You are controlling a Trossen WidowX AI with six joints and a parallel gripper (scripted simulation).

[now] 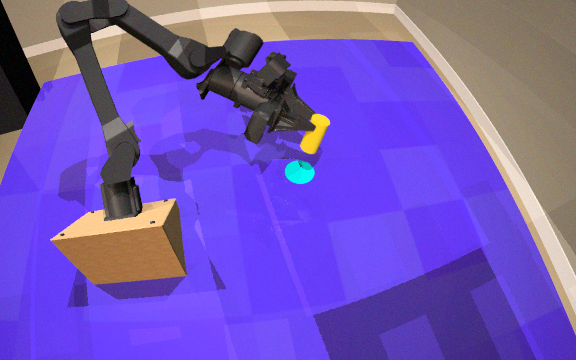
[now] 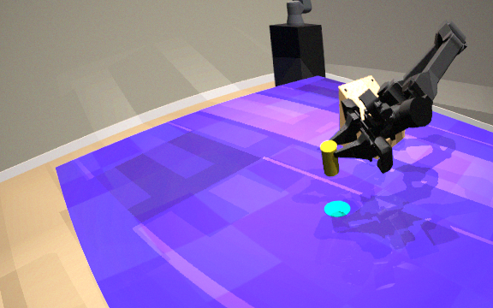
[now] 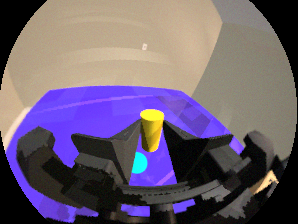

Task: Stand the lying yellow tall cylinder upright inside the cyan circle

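The cyan circle lies 2 cm behind my gripper tip, 1 cm to the left of it and 14 cm below it. The rest, counted from my gripper tip: yellow cylinder: 2 cm below.
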